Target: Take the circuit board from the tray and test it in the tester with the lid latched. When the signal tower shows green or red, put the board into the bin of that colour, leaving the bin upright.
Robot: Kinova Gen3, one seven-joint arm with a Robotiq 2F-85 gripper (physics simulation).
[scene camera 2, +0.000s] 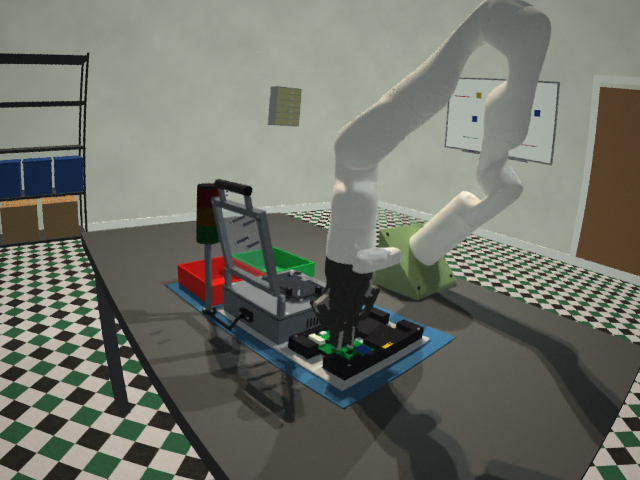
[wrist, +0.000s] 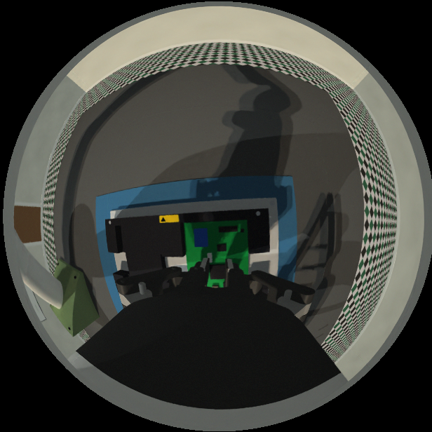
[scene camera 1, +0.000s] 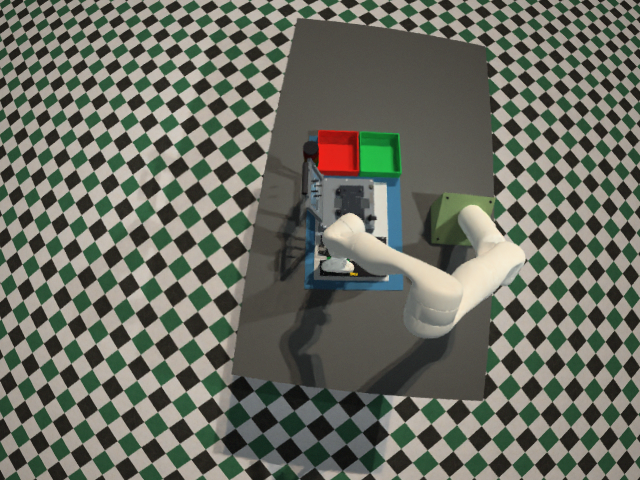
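Where they show: gripper, fingertip midpoint: (scene camera 2: 341, 346); arm's base, link origin: (scene camera 2: 422, 250) (scene camera 1: 470, 217).
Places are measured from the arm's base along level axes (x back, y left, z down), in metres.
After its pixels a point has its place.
The green circuit board (scene camera 2: 333, 351) @(x -0.443, y 0.201, z 0.065 m) (wrist: 235, 245) lies in the black tray (scene camera 2: 361, 365) @(x -0.433, y 0.260, z 0.065 m) (wrist: 260, 234). My gripper (scene camera 2: 345, 341) @(x -0.420, y 0.194, z 0.065 m) (wrist: 216, 266) points down over it, shut on the board by a dark raised part between the fingertips. The arm hides most of the board in scene camera 1. The grey tester (scene camera 1: 330, 198) @(x -0.477, y 0.013, z 0.025 m) (scene camera 2: 258, 310) @(x -0.507, y 0.062, z 0.034 m) stands beside the tray, its lid (scene camera 2: 268, 248) @(x -0.518, y 0.110, z -0.095 m) open and upright. The signal tower (scene camera 1: 310, 149) @(x -0.553, y -0.055, z -0.173 m) (scene camera 2: 207, 211) @(x -0.563, y -0.042, z -0.127 m) shows dim red, amber and green sections, none brightly lit. The red bin (scene camera 1: 338, 155) @(x -0.476, y -0.174, z 0.079 m) (scene camera 2: 193, 281) @(x -0.550, y -0.162, z 0.053 m) and green bin (scene camera 1: 379, 155) @(x -0.328, y -0.202, z 0.079 m) (scene camera 2: 297, 263) @(x -0.260, y -0.185, z 0.055 m) stand upright.
A blue mat (scene camera 1: 395, 227) @(x -0.240, y 0.057, z 0.083 m) (scene camera 2: 431, 345) @(x -0.254, y 0.260, z 0.083 m) lies under the tester, tray and bins. The raised lid and the tower stand at the tester's outer side. The arm's green mount (scene camera 1: 447, 222) @(x -0.076, y 0.027, z 0.017 m) (scene camera 2: 400, 258) (wrist: 77, 300) stands across the table from them. A cable (scene camera 2: 235, 324) @(x -0.529, y 0.012, z 0.081 m) runs from the tower to the tester.
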